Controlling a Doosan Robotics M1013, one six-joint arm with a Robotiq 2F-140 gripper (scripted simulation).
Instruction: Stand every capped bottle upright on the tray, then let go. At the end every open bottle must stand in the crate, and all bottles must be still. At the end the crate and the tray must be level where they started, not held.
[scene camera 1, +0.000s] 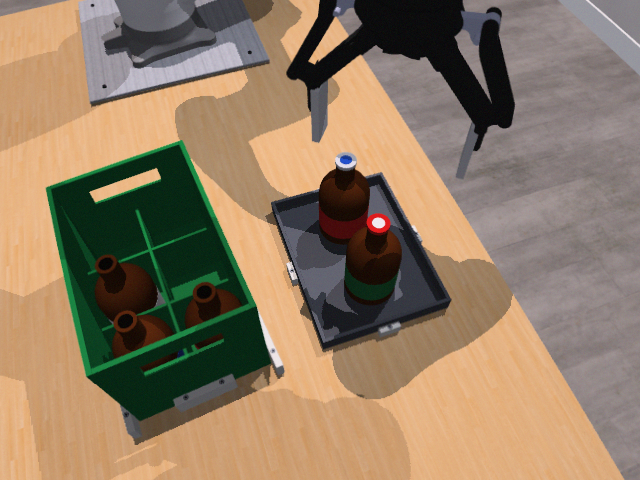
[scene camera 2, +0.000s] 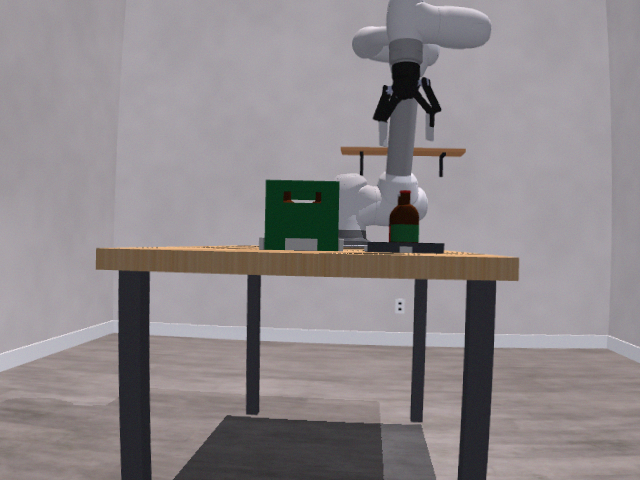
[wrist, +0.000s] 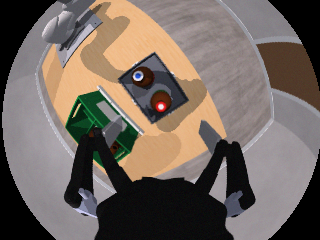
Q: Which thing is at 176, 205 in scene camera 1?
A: A crate.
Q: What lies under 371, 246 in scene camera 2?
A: A tray.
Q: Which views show my gripper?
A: Scene camera 1, scene camera 2 and the wrist view: all of them.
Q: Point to a crate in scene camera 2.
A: At 320, 221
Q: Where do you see a tray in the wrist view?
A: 163, 80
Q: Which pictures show the tray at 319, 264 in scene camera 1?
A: Scene camera 1, scene camera 2 and the wrist view: all of them.
